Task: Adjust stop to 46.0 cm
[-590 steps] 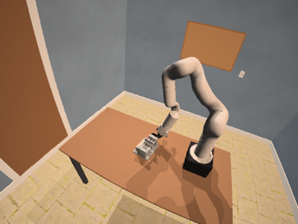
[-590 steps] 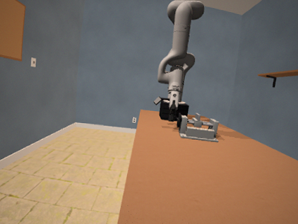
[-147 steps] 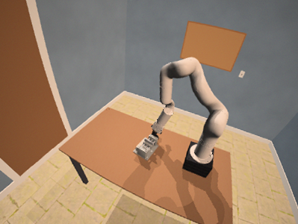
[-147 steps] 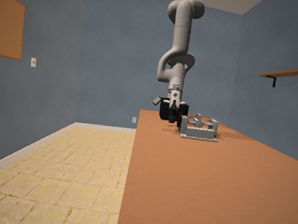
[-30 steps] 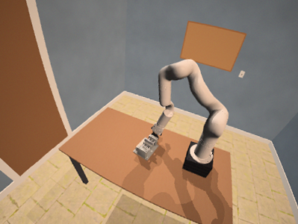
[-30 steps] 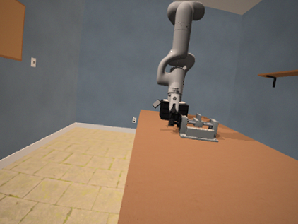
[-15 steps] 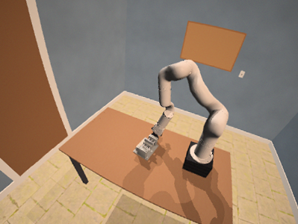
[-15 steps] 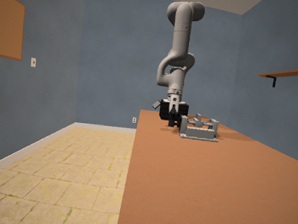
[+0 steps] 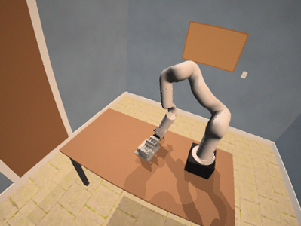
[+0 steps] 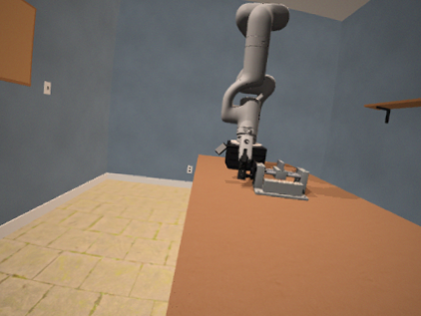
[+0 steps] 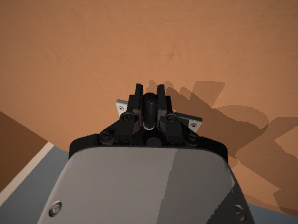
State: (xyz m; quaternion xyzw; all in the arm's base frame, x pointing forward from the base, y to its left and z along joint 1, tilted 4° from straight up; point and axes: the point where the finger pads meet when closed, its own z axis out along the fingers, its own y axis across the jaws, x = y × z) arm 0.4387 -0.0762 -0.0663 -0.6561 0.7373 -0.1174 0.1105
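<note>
Now: the black handwheel 2 cm to the left of my hand. The rest, counted from my hand: dark round handwheel handle (1 cm to the left).
</note>
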